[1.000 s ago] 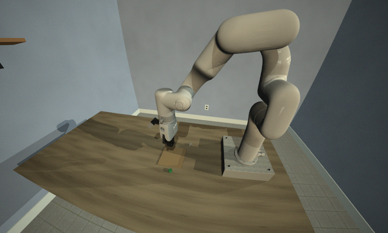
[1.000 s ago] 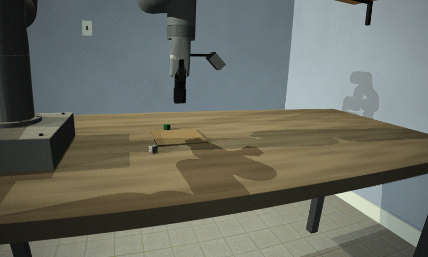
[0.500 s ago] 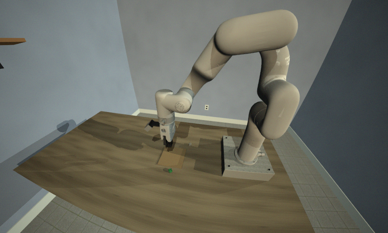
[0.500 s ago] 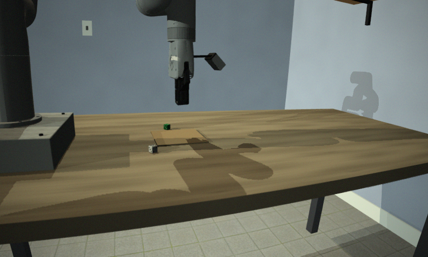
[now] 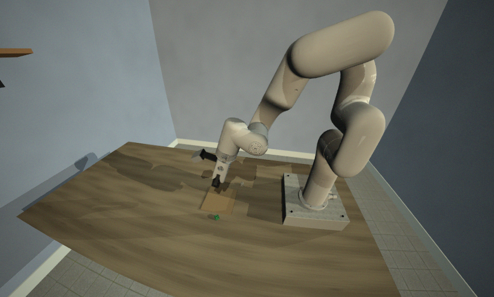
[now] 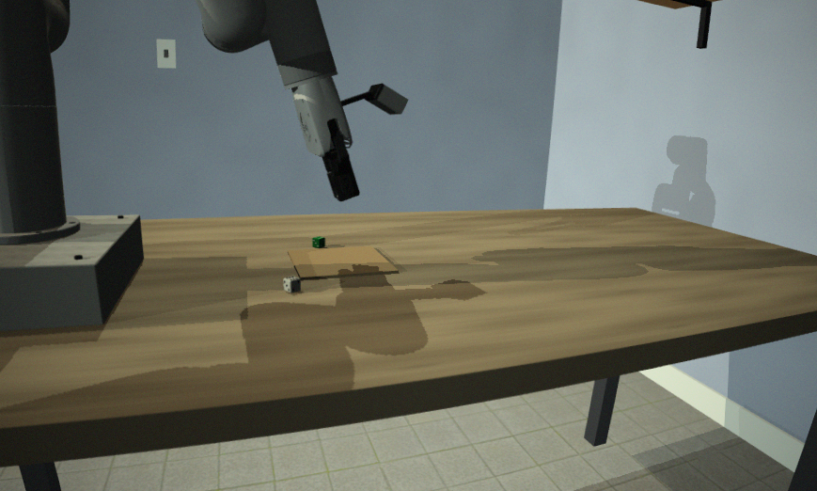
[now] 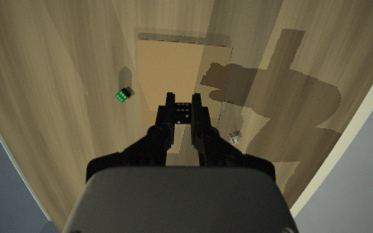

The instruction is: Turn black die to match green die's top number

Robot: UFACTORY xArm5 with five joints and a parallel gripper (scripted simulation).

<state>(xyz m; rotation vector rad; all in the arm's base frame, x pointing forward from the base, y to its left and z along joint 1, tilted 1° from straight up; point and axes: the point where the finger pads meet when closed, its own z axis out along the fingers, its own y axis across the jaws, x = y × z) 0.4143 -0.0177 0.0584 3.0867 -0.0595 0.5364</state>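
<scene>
My hand is 2 cm above the black die. From my hand the other things lie so: green die (1 cm behind, 10 cm to the left, 11 cm below); white die (10 cm behind, 10 cm to the right, 11 cm below); tan mat (12 cm below).
</scene>
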